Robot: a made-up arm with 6 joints.
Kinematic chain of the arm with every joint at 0, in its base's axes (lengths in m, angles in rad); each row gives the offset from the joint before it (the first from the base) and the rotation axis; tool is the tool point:
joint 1: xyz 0 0 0.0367 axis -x
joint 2: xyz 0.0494 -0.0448 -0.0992 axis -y
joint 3: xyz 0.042 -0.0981 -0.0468 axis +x
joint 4: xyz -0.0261 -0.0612 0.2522 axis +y
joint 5: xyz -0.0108 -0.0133 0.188 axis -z
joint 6: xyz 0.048 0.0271 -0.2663 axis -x
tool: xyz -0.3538 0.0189 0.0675
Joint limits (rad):
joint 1: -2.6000..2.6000
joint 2: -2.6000..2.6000
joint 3: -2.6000..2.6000
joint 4: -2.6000..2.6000
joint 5: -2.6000..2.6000
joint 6: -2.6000..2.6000
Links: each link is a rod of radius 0.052 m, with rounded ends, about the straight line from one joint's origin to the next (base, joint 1, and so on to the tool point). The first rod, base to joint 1, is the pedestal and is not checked.
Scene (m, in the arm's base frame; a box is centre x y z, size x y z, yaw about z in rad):
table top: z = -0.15
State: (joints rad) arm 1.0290 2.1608 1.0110 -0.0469 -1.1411 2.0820
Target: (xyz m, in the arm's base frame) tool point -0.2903 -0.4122 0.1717
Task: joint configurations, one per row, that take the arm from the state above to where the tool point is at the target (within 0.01 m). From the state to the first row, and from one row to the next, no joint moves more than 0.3 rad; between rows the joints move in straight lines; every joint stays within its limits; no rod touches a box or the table.
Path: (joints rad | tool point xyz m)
1: 1.0484 1.9118 0.7893 0.0827 -0.9650 2.0353 | 0.2647 -0.4660 0.2827
2: 1.0679 1.6629 0.5677 0.2123 -0.7890 1.9885 | 0.0869 -0.5506 0.2401
3: 1.0873 1.4139 0.3460 0.3418 -0.6129 1.9418 | -0.1177 -0.5315 0.2056
4: 1.1067 1.1650 0.1243 0.4714 -0.4368 1.8951 | -0.2903 -0.4122 0.1717

